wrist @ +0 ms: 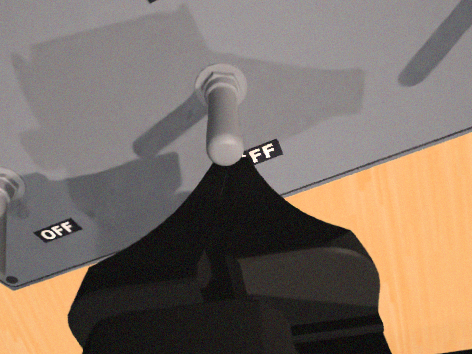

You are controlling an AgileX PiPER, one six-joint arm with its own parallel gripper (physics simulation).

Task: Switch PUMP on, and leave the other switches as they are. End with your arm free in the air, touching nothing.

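Observation:
A light grey toggle switch (pixel 224 117) stands on the grey panel (pixel 300 30) near the upper middle of the wrist view. Its lever points toward the camera and down the view, over the left part of a label (pixel 263 151) of which "FF" shows. No name label shows beside this switch, so I cannot tell from this view whether it is PUMP. My black gripper (pixel 235 182) is shut, with its fingertips right at the rounded end of the lever. The tips are partly hidden behind the lever end, and I cannot tell whether they touch it.
Part of another switch (pixel 7 187) shows at the left edge, with an "OFF" label (pixel 57 230) to its lower right. A dark shadow of a lever lies at the upper right. The panel's front edge runs slantwise above the wooden table (pixel 425 225).

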